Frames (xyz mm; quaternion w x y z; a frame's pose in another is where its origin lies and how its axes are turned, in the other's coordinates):
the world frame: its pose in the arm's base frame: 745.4 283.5 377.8 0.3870 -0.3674 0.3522 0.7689
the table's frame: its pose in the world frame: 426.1 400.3 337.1 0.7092 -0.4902 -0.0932 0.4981
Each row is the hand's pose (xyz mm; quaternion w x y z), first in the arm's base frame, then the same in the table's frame.
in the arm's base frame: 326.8 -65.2 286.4 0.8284 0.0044 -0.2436 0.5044
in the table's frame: 128.2 609.3 -41.6 0.2590 -0.0730 -0.0607 -0.9612
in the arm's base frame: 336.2 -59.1 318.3 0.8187 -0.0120 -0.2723 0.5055
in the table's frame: 105.9 613.0 -16.5 0.2653 -0.0979 -0.0379 -0.9584
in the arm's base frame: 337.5 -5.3 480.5 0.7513 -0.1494 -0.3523 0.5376
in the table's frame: 17.8 589.8 128.1 0.3392 -0.1527 0.1072 -0.9220
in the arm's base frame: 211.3 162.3 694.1 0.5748 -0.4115 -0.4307 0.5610
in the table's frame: -45.2 414.5 362.5 0.4582 -0.1961 0.3737 -0.7823
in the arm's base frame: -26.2 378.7 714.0 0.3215 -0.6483 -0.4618 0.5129
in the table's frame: 27.9 116.5 459.9 0.5250 -0.2154 0.6202 -0.5417
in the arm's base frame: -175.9 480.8 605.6 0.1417 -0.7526 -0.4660 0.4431
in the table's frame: 136.0 -58.6 412.8 0.5261 -0.2278 0.7375 -0.3568
